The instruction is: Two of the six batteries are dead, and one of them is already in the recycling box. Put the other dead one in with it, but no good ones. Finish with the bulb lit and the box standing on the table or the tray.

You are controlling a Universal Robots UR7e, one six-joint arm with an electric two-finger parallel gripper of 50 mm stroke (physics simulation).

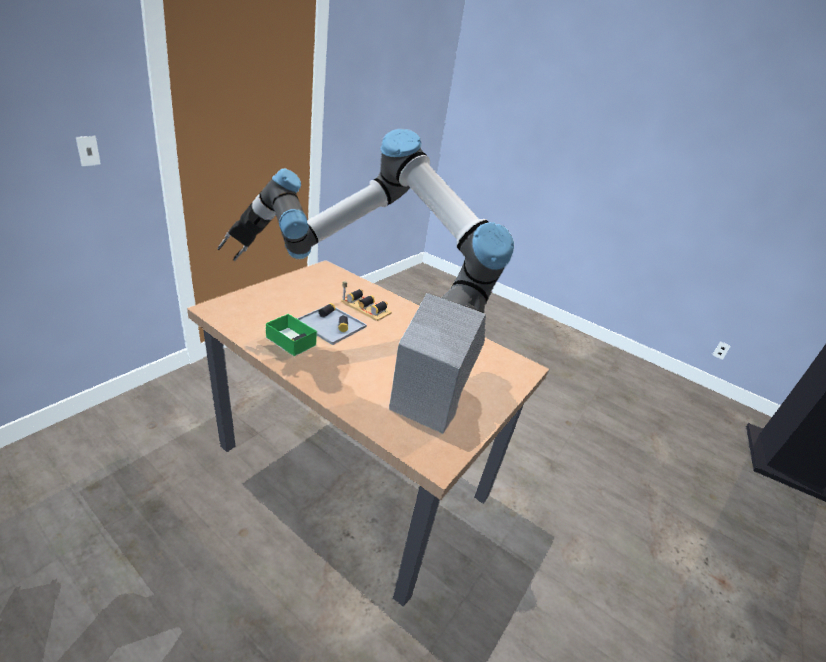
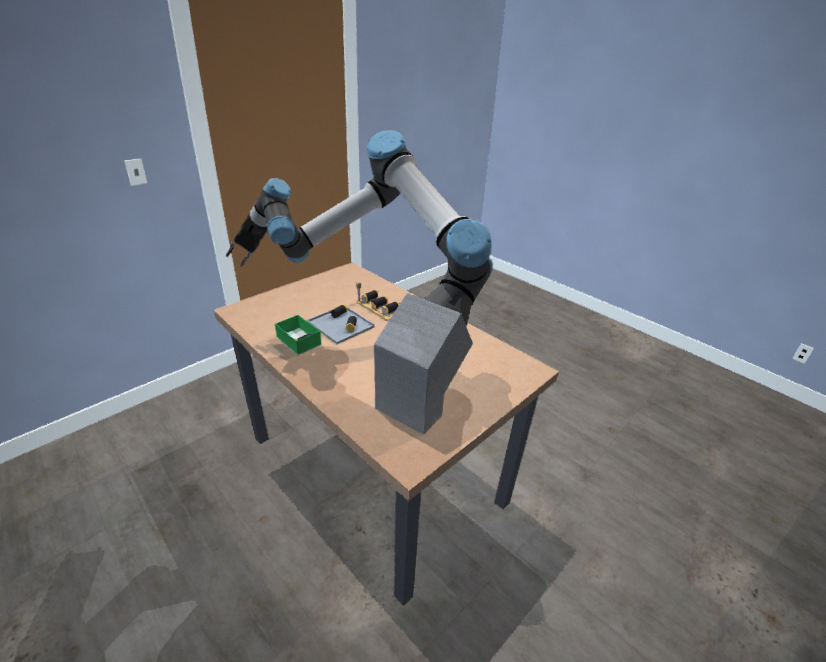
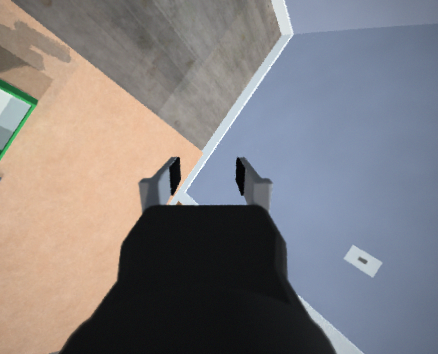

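Seen in the pictures: gripper, fingertip midpoint: [image 1: 226,253] [image 2: 235,259] [image 3: 208,168]; arm's base at its link origin: [image 1: 456,318] [image 2: 440,318].
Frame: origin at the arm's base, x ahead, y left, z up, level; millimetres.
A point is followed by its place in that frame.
Note:
My gripper [image 1: 228,252] @[x 724, y 215, z 37 mm] [image 2: 235,258] @[x 724, y 215, z 37 mm] [image 3: 208,168] @[x 724, y 215, z 37 mm] is open and empty, high beyond the table's far left end. The green recycling box [image 1: 304,343] @[x 456, y 144, z -224 mm] [image 2: 310,342] @[x 455, y 133, z -228 mm] [image 3: 21,95] @[x 593, y 172, z -214 mm] stands on the table; a dark battery [image 1: 299,337] @[x 490, y 131, z -222 mm] shows partly inside. The grey tray [image 1: 322,329] @[x 497, y 0, z -256 mm] [image 2: 336,331] @[x 472, y -4, z -256 mm] beside it bears a black battery [image 1: 326,311] @[x 540, y -74, z -228 mm] [image 2: 338,311] @[x 540, y -80, z -228 mm] and a gold-ended battery [image 1: 343,322] @[x 439, y -49, z -223 mm] [image 2: 351,322] @[x 437, y -51, z -222 mm]. Behind, three batteries [image 1: 366,302] @[x 462, y -228, z -221 mm] [image 2: 378,302] @[x 462, y -228, z -219 mm] lie in a yellowish holder. A small bulb [image 1: 344,284] @[x 566, y -216, z -174 mm] [image 2: 358,284] @[x 566, y -219, z -170 mm] tops a post at its left end; it looks grey, too small to tell if lit.
A large grey block [image 1: 427,365] @[x -15, y 197, z -51 mm] [image 2: 406,365] @[x -34, y 195, z -42 mm] stands at the near end of the wooden table [image 1: 358,386] @[x 208, y 174, z -258 mm] [image 2: 358,393] @[x 162, y 188, z -258 mm], close to the arm's base. The arm reaches over the table's back side. A wall with a light switch [image 1: 88,151] [image 2: 135,171] [image 3: 363,260] lies beyond the gripper.

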